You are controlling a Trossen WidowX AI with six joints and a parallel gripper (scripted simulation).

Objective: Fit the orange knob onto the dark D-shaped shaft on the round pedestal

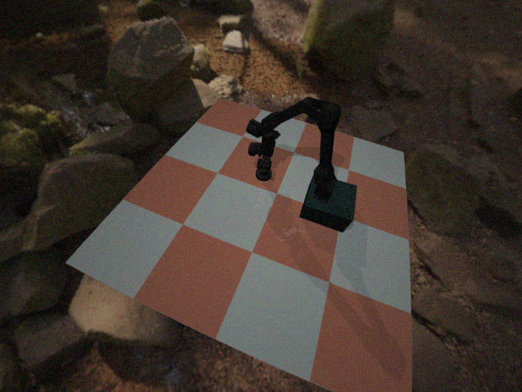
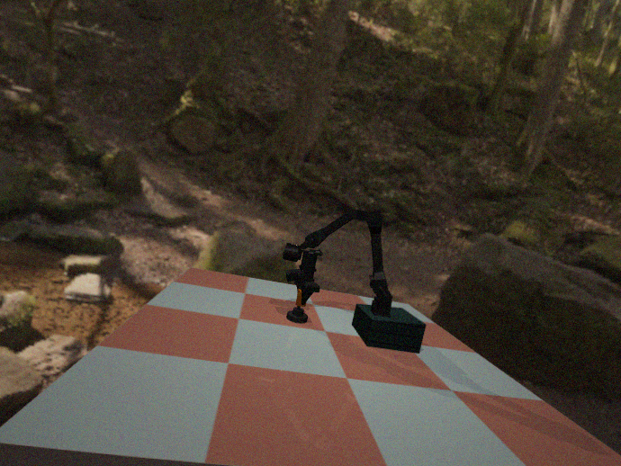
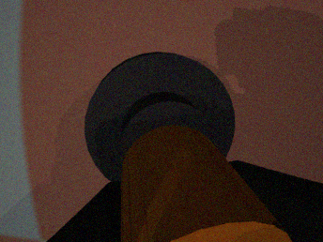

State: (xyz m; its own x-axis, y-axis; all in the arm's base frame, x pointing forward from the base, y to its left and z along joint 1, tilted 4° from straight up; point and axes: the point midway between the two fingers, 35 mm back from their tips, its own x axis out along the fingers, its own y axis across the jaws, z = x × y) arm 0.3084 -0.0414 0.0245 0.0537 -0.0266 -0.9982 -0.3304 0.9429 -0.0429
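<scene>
Right now the orange knob is 20 mm above my gripper tip. From my gripper tip the other things lie so: round pedestal 40 mm below.
</scene>
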